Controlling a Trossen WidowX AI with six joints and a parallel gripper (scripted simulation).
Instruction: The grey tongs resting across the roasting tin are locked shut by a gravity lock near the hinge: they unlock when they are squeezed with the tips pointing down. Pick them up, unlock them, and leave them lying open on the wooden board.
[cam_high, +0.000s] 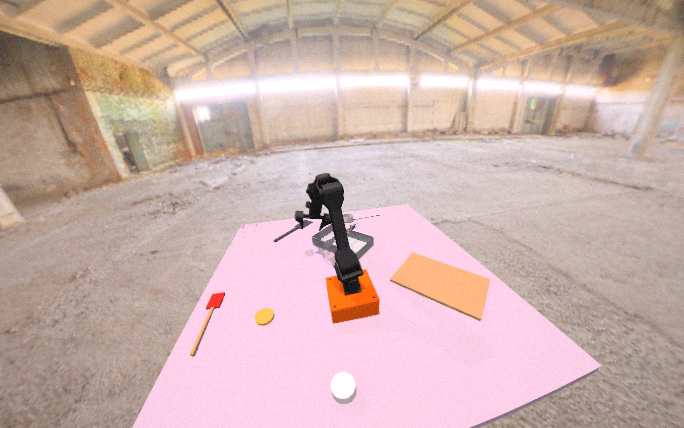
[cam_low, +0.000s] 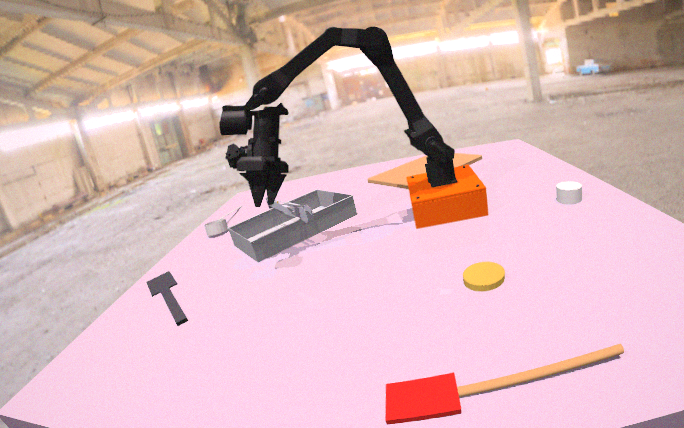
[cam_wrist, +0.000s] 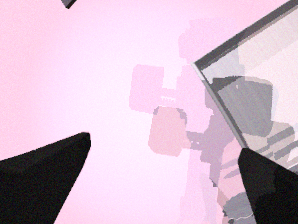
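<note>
My gripper tip is 20 mm short of the grey roasting tin, 160 mm to the left of it and 100 mm above it. Also, from my gripper tip: dark spatula: 270 mm ahead, 120 mm to the left, 130 mm below; then yellow disc: 410 mm behind, 190 mm to the left, 120 mm below; then red spatula: 370 mm behind, 420 mm to the left, 120 mm below.
</note>
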